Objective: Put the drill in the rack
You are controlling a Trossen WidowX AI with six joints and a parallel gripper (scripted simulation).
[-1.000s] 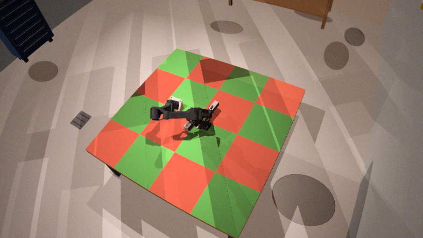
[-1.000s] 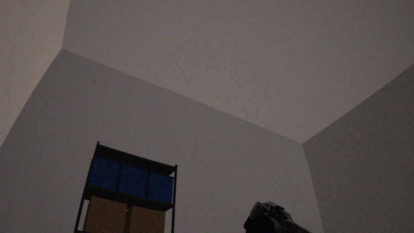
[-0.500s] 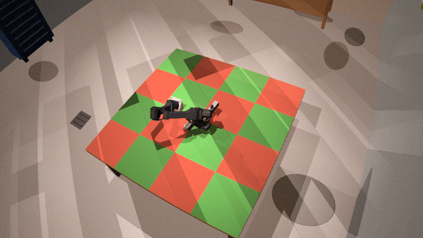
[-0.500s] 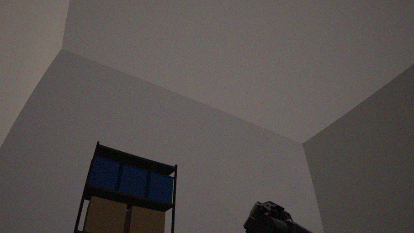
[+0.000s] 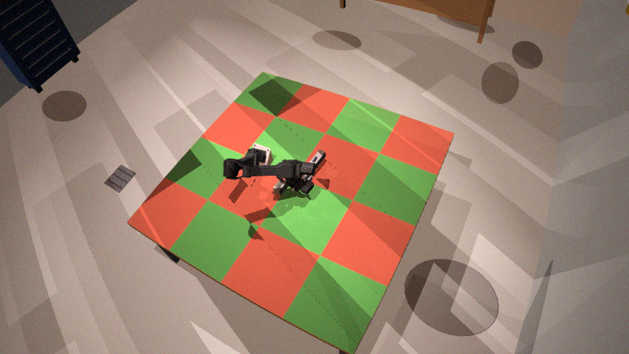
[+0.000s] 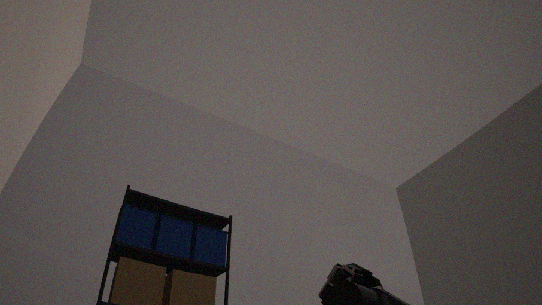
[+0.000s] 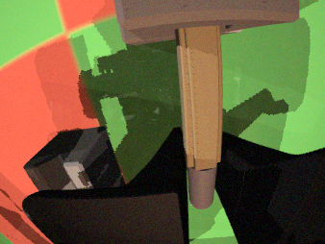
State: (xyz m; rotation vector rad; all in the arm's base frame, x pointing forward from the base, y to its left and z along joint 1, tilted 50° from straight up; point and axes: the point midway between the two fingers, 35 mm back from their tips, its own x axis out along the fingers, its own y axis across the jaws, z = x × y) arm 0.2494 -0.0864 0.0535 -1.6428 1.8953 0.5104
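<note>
The drill lies 1 cm ahead of my gripper tip, 4 cm to the left of it and 4 cm above it. Round my gripper tip: small grey block 8 cm behind, 1 cm to the right, 1 cm above.
</note>
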